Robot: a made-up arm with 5 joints.
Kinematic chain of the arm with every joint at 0, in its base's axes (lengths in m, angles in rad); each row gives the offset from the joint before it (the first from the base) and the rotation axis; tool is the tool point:
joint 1: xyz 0 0 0.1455 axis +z
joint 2: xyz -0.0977 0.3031 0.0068 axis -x
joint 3: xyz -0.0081 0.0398 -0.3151 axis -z
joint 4: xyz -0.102 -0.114 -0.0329 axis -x
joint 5: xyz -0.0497 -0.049 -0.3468 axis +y
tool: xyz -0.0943 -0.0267 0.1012
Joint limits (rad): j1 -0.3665..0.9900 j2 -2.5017..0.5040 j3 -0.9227..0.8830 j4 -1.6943..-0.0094 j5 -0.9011..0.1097
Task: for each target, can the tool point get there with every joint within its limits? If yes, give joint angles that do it. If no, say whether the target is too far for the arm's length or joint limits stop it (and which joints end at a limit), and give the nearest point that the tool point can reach.
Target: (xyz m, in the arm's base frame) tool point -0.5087 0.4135 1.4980
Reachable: no: too far | nearest point -0.4526 0.3679 0.8677 | short by 0.634 m
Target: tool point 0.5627 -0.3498 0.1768
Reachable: no: joint limits stop it (at a limit: joint 1, joint 2, joint 3, joint 4) | nearest point 0.1482 -0.2436 -0.2598 | short by 0.611 m
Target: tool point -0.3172 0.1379 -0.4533
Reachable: yes | joints 0.1836 -0.0607 -0.7600 -0.6775 -0.1398
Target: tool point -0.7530 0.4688 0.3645
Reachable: yes | joints 0.6276 -1.3789 0.2567 -1.4315 -0.6866
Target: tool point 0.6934 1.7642 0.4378
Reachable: no: too far | nearest point 0.2566 1.0370 0.2880 | short by 0.861 m
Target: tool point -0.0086 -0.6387 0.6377
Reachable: no: joint limits stop it (at a limit: joint 1, joint 2, joint 4, joint 5) | nearest point -0.3533 -0.1194 0.6793 | short by 0.625 m
